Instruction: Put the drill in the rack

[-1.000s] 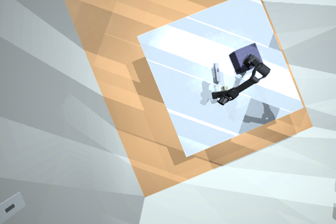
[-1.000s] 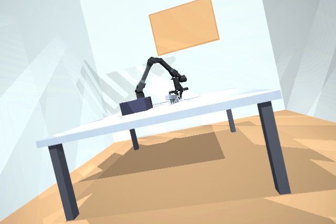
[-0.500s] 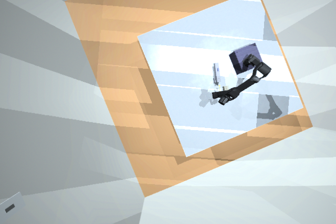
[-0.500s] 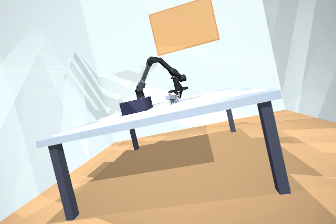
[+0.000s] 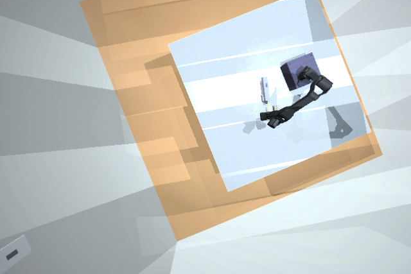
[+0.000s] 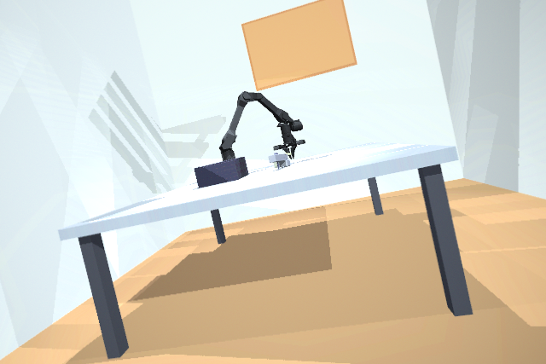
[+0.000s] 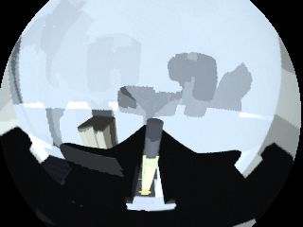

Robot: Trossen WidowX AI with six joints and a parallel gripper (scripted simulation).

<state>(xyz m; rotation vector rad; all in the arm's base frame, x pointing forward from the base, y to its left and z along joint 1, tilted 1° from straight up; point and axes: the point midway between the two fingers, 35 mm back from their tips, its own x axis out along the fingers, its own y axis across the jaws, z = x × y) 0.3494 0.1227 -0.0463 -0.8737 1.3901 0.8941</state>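
The drill lies 2 cm behind my gripper tip, 3 cm to the right of it and 4 cm above it. Round my gripper tip: grey rack 8 cm behind, 1 cm below.
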